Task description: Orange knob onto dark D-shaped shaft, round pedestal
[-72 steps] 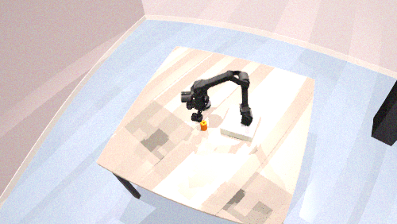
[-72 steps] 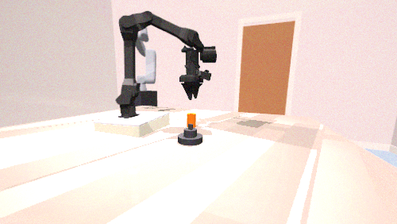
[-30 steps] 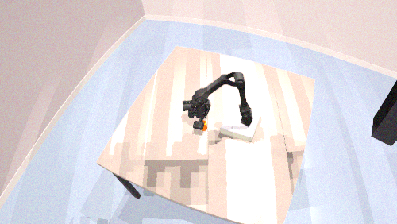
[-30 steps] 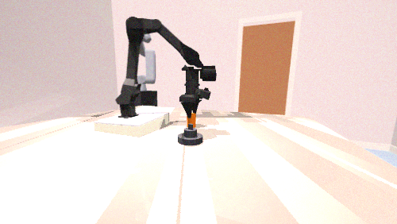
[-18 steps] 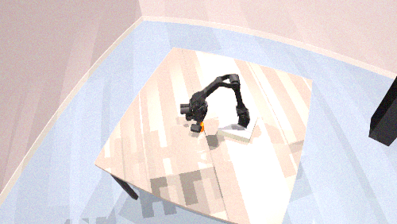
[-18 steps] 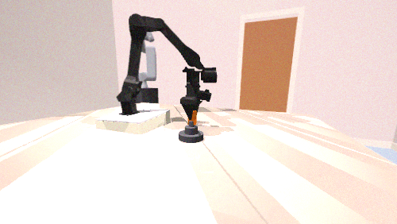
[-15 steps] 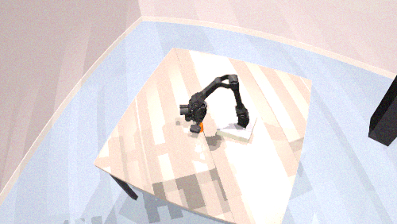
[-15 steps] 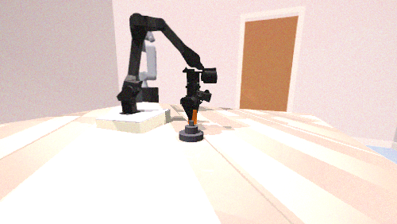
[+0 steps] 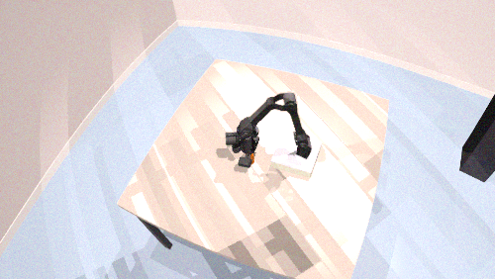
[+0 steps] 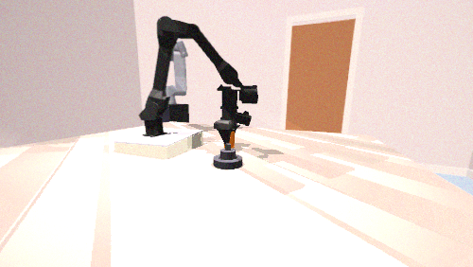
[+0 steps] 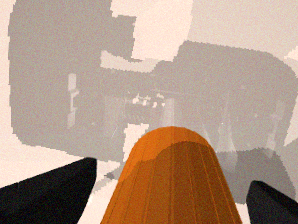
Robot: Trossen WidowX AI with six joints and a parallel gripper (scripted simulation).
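Right now the pedestal is 17 cm to the right of my gripper tip, 10 cm ahead of it and 2 cm above it. Also, from my gripper tip: orange knob (2 cm above).
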